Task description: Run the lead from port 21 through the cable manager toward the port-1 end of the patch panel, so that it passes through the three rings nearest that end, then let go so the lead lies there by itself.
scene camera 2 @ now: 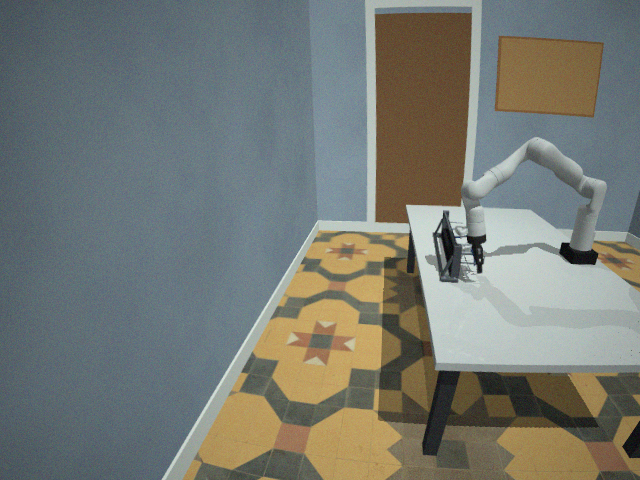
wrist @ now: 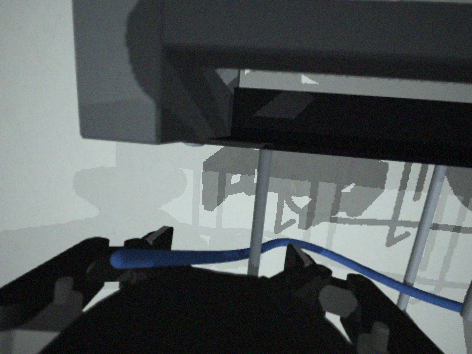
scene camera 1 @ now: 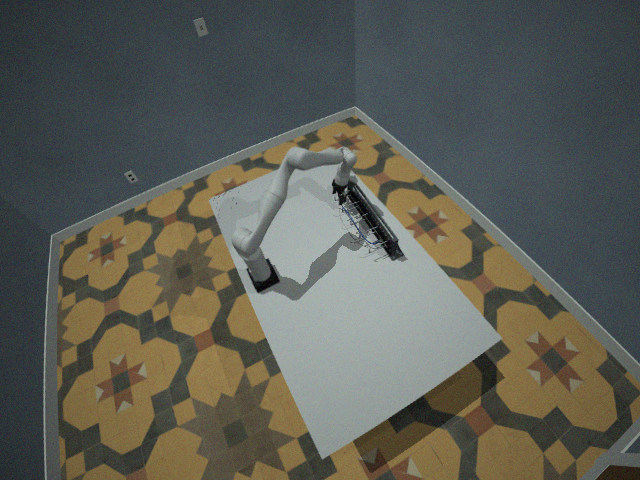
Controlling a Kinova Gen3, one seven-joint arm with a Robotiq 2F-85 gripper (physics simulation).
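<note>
The black patch panel (scene camera 1: 373, 215) (scene camera 2: 455, 260) (wrist: 300, 30) stands upright on the table, with the thin grey rods of the cable manager's rings (wrist: 260, 200) sticking out from its front. The blue lead (scene camera 1: 356, 225) (wrist: 200, 257) runs along these rods. In the wrist view its rounded free end lies over the left finger, and it crosses the rod nearest the panel's end and another farther right. I cannot tell whether it lies inside those rings. My gripper (scene camera 1: 340, 200) (scene camera 2: 479, 267) (wrist: 228, 248) is open at that panel end, low beside the rings. The lead passes across the space between its fingers, not gripped.
The white table (scene camera 1: 382, 330) (scene camera 2: 516, 341) carries the arm's black base (scene camera 1: 263, 279) (scene camera 2: 578, 253) across from the panel. Several thin rods stick out along the panel's length toward the arm. The panel stands near the table's long edge.
</note>
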